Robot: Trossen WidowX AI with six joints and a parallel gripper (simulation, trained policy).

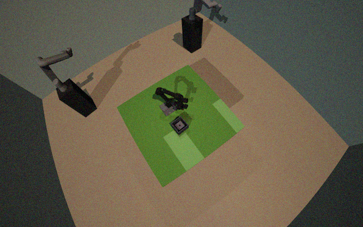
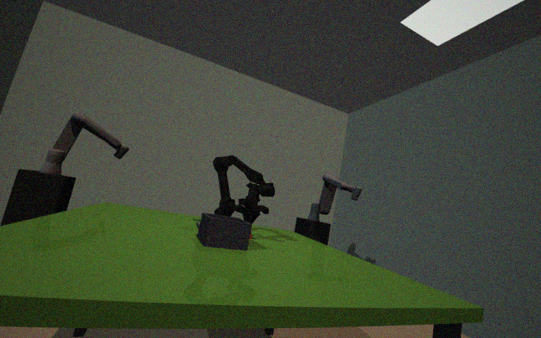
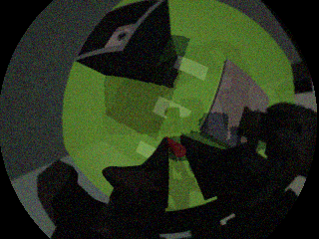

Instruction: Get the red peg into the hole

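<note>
My gripper tip is 160 mm to the left of the dark box, 160 mm short of it and 30 mm above it. The rest, counted from my gripper tip: small red peg 20 mm below, 10 mm to the left.
</note>
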